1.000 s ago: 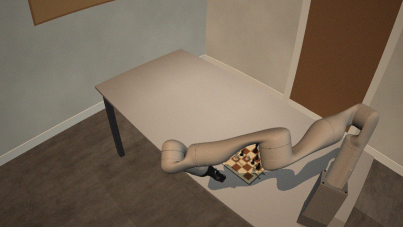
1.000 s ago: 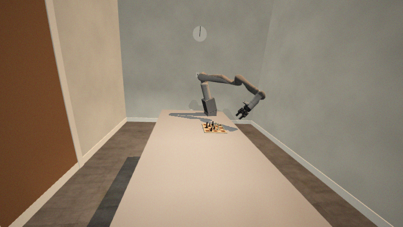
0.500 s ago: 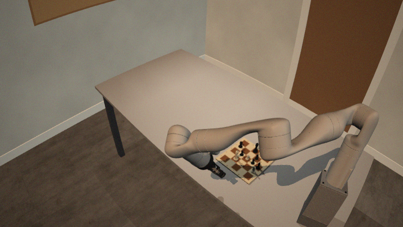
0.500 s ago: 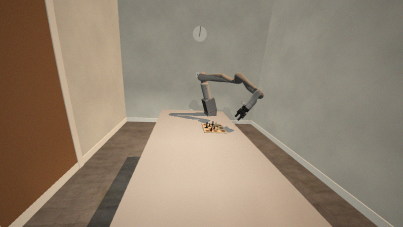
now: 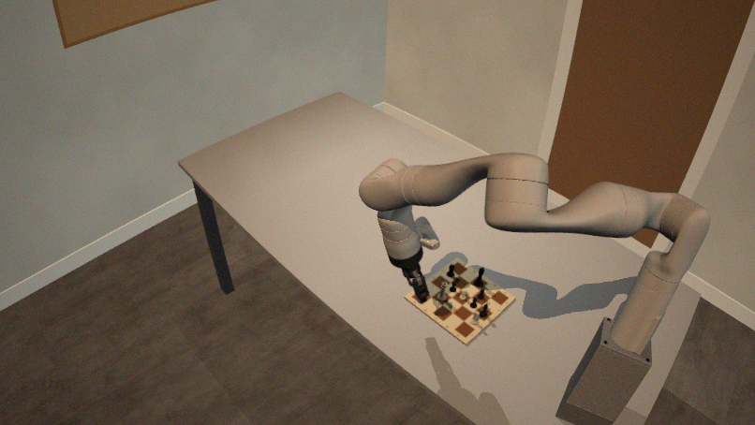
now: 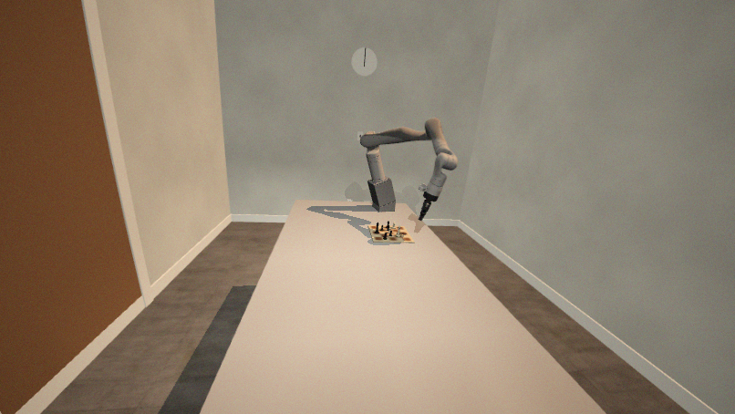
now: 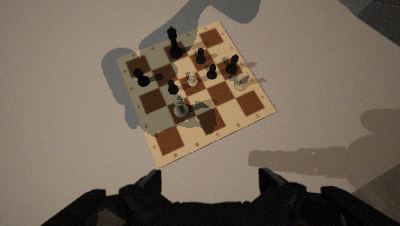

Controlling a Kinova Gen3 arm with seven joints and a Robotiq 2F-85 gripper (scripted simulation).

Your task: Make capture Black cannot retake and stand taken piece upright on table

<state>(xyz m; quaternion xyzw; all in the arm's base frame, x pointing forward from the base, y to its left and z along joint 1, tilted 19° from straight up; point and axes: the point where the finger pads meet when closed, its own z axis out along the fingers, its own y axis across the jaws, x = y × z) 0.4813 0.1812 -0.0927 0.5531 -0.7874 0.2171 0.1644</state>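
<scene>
The white piece is 11 cm to the right of my hand and 9 cm below it. The rest, counted from my hand: small chessboard: 3 cm behind, 15 cm to the right, 12 cm below; then white pawn: 4 cm behind, 16 cm to the right, 11 cm below; then tall black piece: 3 cm behind, 23 cm to the right, 9 cm below.
</scene>
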